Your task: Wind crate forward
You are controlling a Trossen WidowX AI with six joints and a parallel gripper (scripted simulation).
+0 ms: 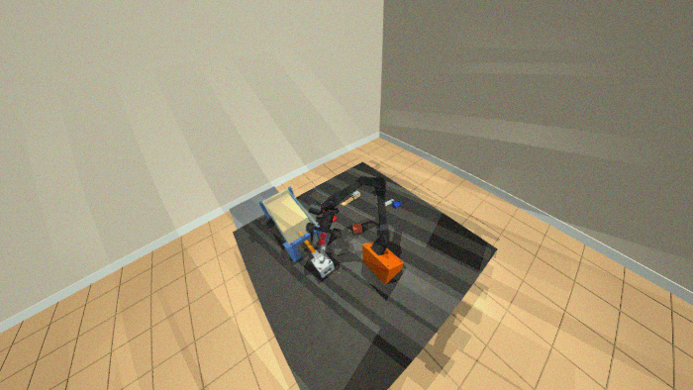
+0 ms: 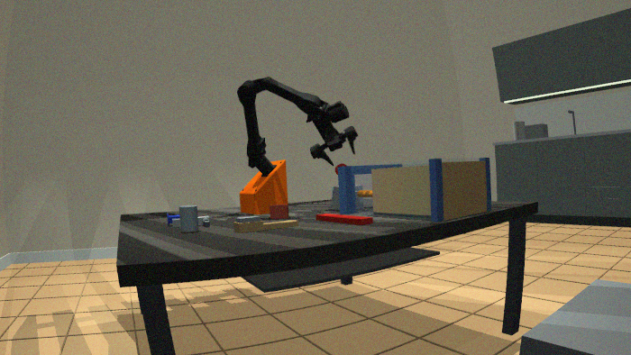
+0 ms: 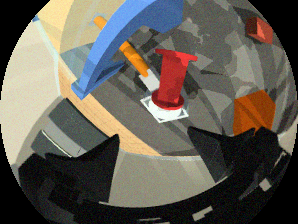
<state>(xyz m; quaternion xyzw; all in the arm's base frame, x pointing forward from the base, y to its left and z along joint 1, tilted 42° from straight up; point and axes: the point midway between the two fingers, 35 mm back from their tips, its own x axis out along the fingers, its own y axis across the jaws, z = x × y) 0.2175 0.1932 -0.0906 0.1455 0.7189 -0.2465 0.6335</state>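
Right now the grey winch is 6 cm behind my gripper tip, 2 cm to the left of it and 16 cm below it. Round my gripper tip: wooden-handled tool: 31 cm ahead, 44 cm to the right, 17 cm below; clear-panelled cubby: 36 cm ahead, 4 cm to the left, 7 cm below; flat red bar: 33 cm ahead, 21 cm to the right, 18 cm below.
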